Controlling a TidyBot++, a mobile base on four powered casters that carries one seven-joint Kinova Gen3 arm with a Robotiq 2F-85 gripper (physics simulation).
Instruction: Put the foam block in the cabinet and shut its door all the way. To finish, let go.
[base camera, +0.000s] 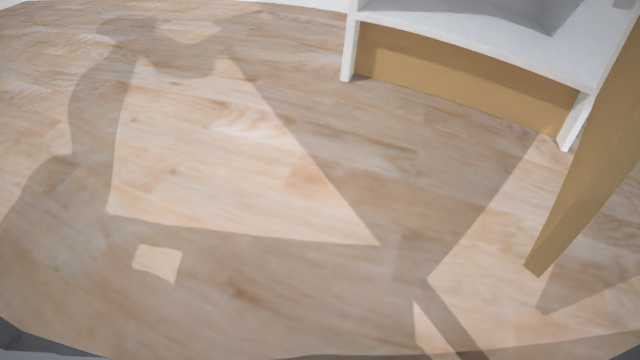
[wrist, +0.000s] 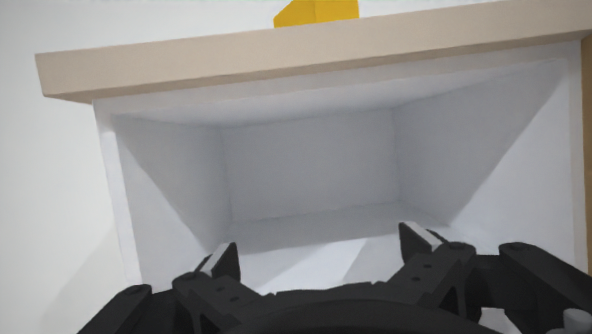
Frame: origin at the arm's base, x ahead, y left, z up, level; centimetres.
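Where they show: gripper, fingertip midpoint: (wrist: 318, 250).
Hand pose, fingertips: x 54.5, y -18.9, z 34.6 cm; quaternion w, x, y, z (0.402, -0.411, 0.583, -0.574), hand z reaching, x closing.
After its pixels a point has its place.
The yellow foam block (wrist: 325, 12) {x 70.0, y -28.6, z 53.1 cm} sits on top of the cabinet (base camera: 350, 52) {x 78.3, y -5.3, z -32.3 cm} (wrist: 240, 62) {x 70.2, y -19.0, z 48.5 cm}, and its upper part is cut off by the wrist view's top edge. The cabinet is white with a beige top, and its compartment is open to view with no block visible inside. The tan door (base camera: 587, 175) {x 25.2, y -18.7, z -15.6 cm} (wrist: 587, 150) {x 62.3, y -54.9, z 35.0 cm} stands wide open at the cabinet's right side. My gripper (wrist: 318, 250) {x 54.5, y -18.9, z 34.6 cm} is open and empty, in front of the compartment and lower than the top. The gripper does not show in the base view.
The wood floor (base camera: 215, 175) {x 46.6, y 14.3, z -39.6 cm} lies in front of the cabinet, with the arm's shadow across its left part. The open door's lower corner reaches out over the floor at the right. A pale wall (wrist: 45, 175) {x 147.7, y 28.8, z 38.5 cm} shows left of the cabinet.
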